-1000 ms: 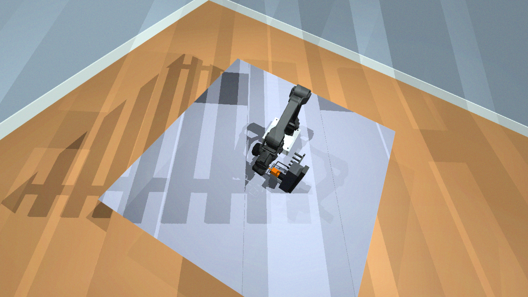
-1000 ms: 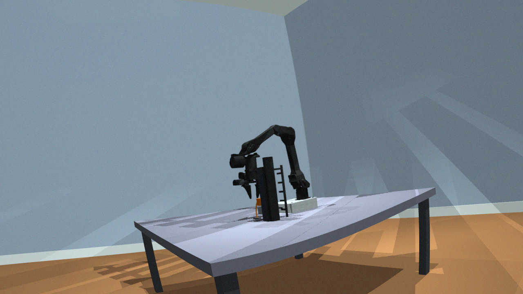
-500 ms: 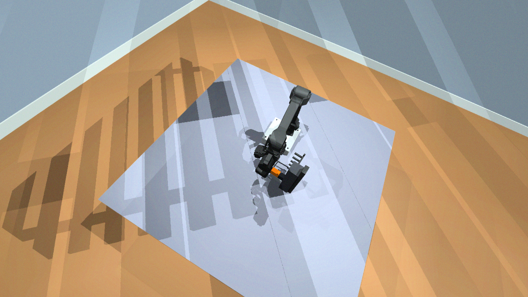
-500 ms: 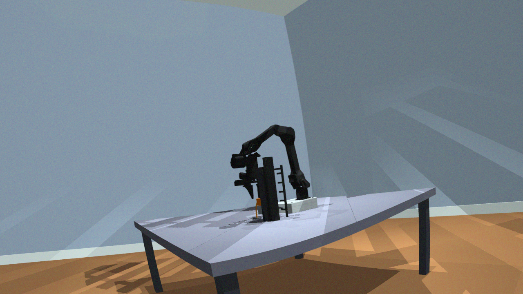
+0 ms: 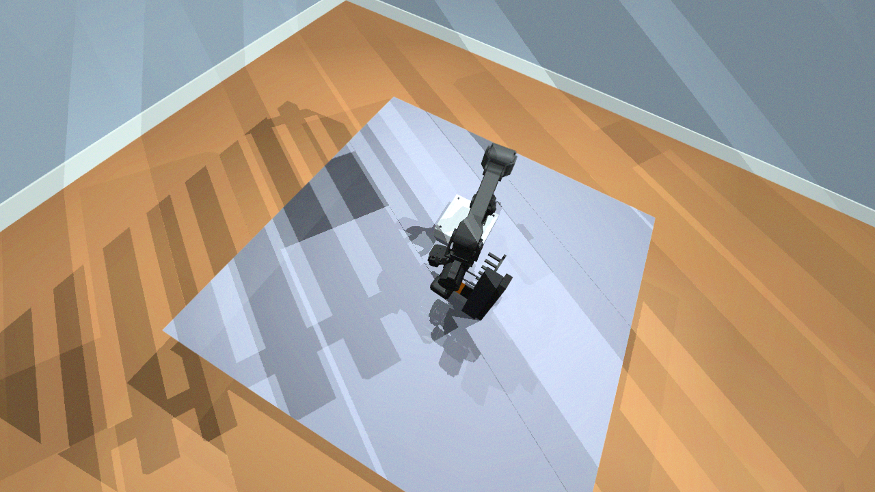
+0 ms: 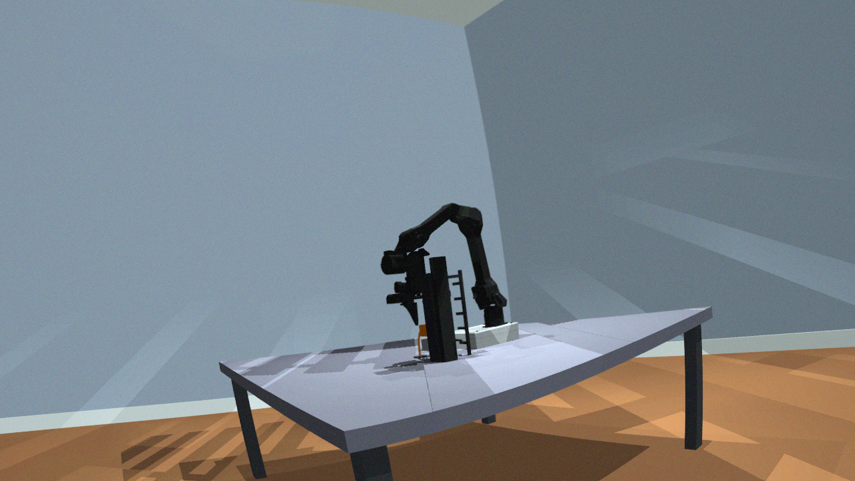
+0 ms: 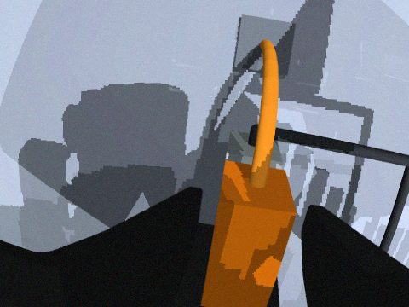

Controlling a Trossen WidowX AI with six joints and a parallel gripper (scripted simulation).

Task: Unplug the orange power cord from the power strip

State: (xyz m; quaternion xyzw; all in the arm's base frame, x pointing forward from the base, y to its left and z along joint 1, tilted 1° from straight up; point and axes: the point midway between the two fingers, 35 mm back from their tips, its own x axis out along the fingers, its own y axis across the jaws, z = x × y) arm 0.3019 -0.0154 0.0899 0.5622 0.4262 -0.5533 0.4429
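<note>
The orange plug is 40 mm to the left of my gripper tip, 10 mm below it and 10 mm ahead of it.
</note>
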